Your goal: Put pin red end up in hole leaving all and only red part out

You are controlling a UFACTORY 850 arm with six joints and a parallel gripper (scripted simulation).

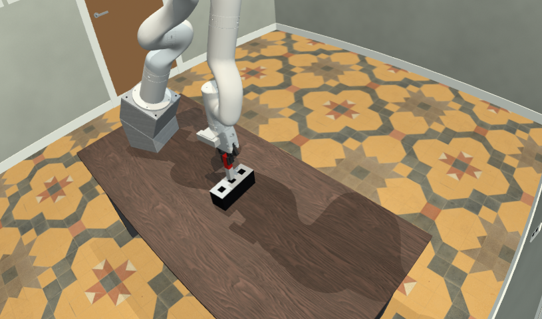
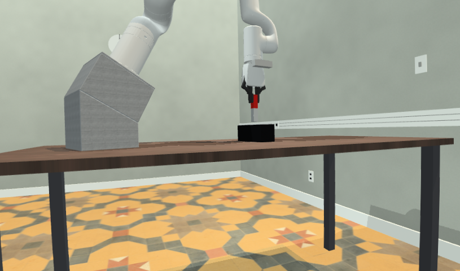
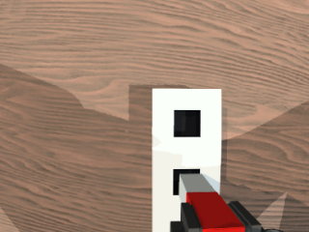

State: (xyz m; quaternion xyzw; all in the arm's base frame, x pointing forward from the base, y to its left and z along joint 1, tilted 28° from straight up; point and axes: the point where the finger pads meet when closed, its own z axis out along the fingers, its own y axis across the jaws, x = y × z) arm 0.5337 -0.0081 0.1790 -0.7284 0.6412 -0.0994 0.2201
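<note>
My gripper is now 10 mm above the pin. The rest, counted from my hand: black block 150 mm below.
</note>
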